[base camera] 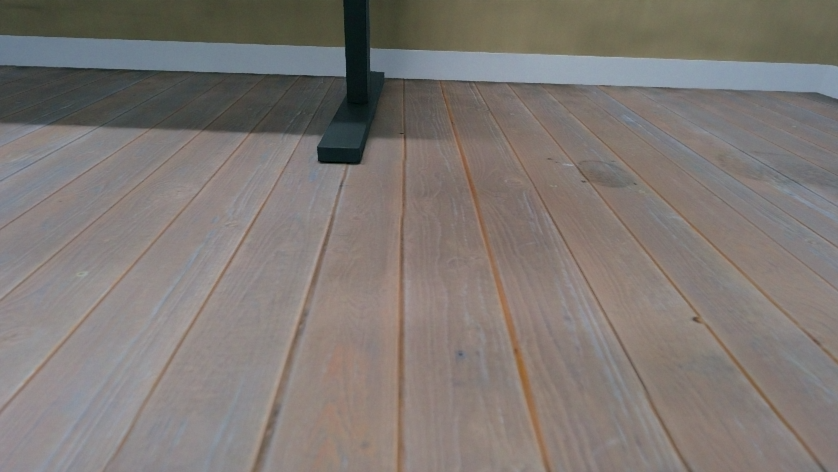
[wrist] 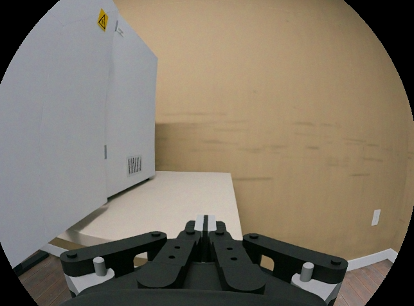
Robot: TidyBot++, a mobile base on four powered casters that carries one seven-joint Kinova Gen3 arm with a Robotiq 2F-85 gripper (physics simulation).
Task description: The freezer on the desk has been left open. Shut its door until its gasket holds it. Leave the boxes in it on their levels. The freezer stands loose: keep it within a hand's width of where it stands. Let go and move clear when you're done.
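Observation:
The freezer's white side wall, with a barcode label low on it, stands on the left part of the desk top in the wrist view. A large pale panel, which looks like the outer face of its open door, fills the left of that view, slants toward the camera and reaches out past the desk's front edge. Its handle, its free edge, the freezer's inside and the boxes do not show. My gripper is shut and empty, to the right of the door, with no contact visible.
A dark desk leg with its long foot stands on the plank floor ahead, left of centre in the base view. The tan wall is behind the desk, with a white outlet low at the right.

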